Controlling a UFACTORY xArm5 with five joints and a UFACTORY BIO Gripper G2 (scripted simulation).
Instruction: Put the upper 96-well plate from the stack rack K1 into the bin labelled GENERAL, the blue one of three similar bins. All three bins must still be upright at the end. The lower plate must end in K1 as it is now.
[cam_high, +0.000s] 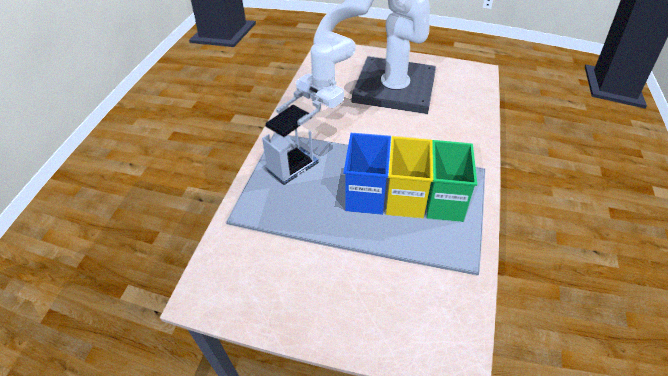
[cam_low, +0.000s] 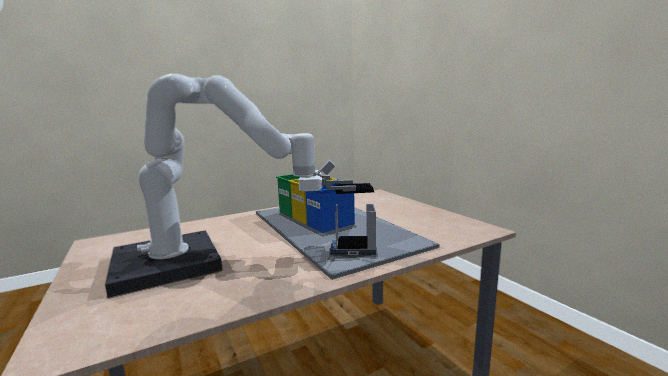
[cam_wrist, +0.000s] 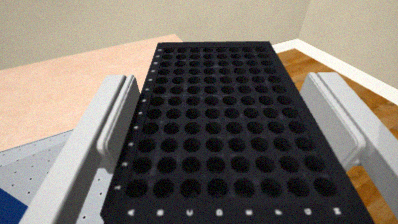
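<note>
Right now my hand is 60 mm short of the blue bin labelled general, 260 mm to the right of it and 140 mm above it. Also, from my hand: yellow recycle bin 40 mm ahead, 390 mm to the left, 140 mm below; then green bin 20 mm ahead, 520 mm to the left, 140 mm below.
</note>
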